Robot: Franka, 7 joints.
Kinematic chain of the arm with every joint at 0, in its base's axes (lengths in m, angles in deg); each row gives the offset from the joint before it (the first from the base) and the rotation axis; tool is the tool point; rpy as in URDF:
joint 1: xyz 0 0 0.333 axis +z
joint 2: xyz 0 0 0 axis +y
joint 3: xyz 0 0 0.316 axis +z
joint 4: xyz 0.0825 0 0 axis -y
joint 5: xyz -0.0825 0 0.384 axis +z
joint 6: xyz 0 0 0 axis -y
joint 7: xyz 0.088 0 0 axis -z
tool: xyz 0 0 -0.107 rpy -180 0 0
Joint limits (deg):
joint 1: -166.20..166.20
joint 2: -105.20..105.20
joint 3: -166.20..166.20
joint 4: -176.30..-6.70
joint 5: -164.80..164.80
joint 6: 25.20..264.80
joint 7: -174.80..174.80
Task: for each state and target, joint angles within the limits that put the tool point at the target. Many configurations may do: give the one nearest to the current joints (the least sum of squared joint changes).
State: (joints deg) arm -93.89 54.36 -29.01 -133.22 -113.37 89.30 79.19
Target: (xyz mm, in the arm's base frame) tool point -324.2 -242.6 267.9
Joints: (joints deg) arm -83.97 22.67 -39.16 -149.16 -101.64 61.64 79.19
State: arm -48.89 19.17 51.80 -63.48 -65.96 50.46 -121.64
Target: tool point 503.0 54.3 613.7
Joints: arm -36.12 13.49 63.19 -83.93 -56.03 39.99 -121.64
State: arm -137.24 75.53 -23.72 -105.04 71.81 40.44 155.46
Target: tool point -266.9 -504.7 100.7
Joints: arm -122.77 62.78 -10.88 -86.22 80.29 45.35 155.46
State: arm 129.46 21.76 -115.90 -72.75 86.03 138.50 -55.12
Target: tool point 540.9 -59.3 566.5
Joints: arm 117.42 17.83 -128.41 -119.57 86.00 140.43 -55.12
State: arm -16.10 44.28 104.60 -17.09 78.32 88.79 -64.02
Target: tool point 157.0 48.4 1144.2
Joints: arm -17.96 18.42 112.12 -14.40 82.56 103.01 -64.02
